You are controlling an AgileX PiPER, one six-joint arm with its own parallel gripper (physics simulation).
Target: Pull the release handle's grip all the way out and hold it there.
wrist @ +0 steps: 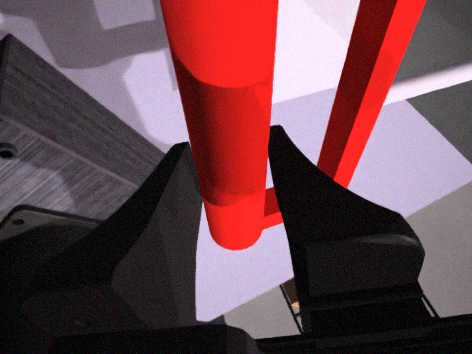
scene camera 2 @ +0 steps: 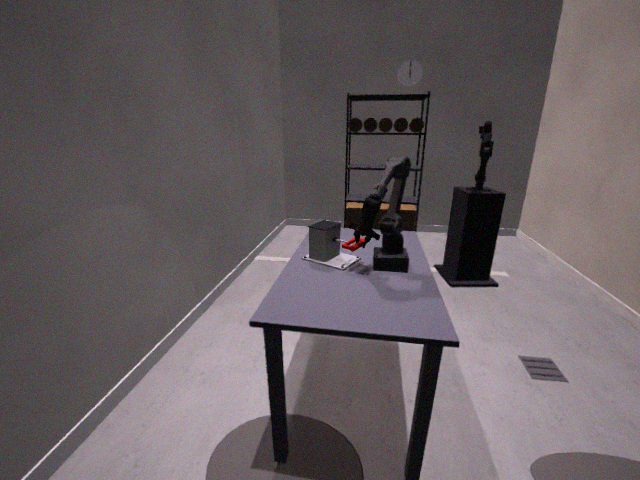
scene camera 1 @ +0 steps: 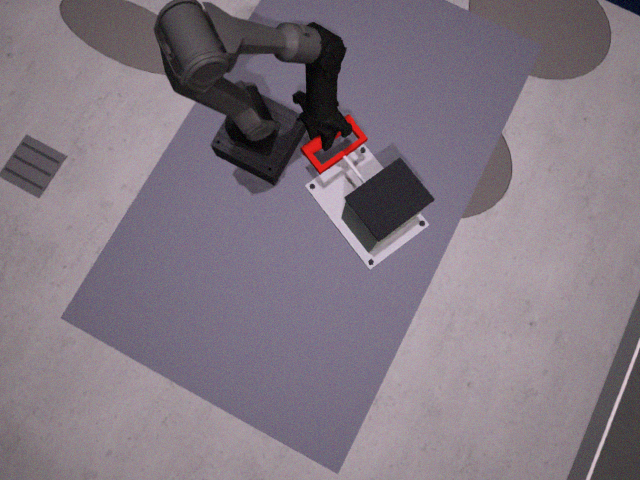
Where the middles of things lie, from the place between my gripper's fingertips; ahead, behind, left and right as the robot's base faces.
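The white base plate (scene camera 1: 328,189) still has my gripper short of it by 130 mm. My gripper is also 70 mm to the left of the plate and 90 mm above it.
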